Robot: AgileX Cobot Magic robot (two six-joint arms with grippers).
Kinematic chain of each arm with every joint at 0, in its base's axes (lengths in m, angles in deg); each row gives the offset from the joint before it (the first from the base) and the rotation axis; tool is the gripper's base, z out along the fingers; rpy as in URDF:
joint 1: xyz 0 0 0.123 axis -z
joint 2: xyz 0 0 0 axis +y
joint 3: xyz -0.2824 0 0.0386 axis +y
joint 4: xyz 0.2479 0 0.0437 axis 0.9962 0 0.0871
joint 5: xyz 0 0 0 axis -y
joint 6: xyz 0.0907 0 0.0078 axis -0.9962 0 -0.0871
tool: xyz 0 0 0 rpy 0 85 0
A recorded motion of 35 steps. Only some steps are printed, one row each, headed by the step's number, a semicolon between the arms.
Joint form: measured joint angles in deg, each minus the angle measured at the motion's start. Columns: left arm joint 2, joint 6, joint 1, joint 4, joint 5, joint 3; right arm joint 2, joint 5, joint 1, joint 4, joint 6, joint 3.
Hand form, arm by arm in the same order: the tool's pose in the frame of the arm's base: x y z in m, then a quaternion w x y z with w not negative. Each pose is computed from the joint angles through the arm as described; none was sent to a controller.
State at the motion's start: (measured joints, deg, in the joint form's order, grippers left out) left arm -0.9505 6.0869 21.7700 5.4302 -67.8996 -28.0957; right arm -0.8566 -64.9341 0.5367 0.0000 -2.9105 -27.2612
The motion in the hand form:
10: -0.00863 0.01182 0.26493 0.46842 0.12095 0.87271 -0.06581; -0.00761 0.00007 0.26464 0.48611 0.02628 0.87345 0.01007
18: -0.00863 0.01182 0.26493 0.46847 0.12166 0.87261 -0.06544; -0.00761 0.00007 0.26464 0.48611 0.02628 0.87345 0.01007
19: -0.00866 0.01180 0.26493 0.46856 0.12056 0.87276 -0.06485; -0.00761 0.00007 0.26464 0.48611 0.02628 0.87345 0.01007
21: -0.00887 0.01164 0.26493 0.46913 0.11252 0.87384 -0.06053; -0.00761 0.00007 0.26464 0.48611 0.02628 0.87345 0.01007
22: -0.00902 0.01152 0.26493 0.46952 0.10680 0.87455 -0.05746; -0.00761 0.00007 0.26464 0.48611 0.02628 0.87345 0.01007
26: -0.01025 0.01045 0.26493 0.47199 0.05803 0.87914 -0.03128; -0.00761 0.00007 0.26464 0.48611 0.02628 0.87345 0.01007
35: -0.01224 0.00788 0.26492 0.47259 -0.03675 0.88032 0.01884; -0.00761 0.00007 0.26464 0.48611 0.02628 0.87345 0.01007
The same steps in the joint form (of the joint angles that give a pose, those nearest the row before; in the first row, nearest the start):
10: -0.09 -0.73 0.00 -0.14 0.00 0.00; 0.00 0.00 0.00 0.00 0.00 0.00
18: -0.09 -0.82 0.00 -0.14 0.00 0.00; 0.00 0.00 0.00 0.00 0.00 0.00
19: -0.09 -0.82 -0.15 -0.14 0.00 0.00; 0.00 0.00 0.00 0.00 0.00 0.00
21: -0.09 -0.82 -1.20 -0.14 0.00 0.00; 0.00 0.00 0.00 0.00 0.00 0.00
22: -0.09 -0.82 -1.95 -0.14 0.00 0.00; 0.00 0.00 0.00 0.00 0.00 0.00
26: -0.09 -0.82 -8.32 -0.14 0.00 0.00; 0.00 0.00 0.00 0.00 0.00 0.00
35: -0.09 -0.82 -20.67 -0.23 0.00 0.00; 0.00 0.00 0.00 0.00 0.00 0.00

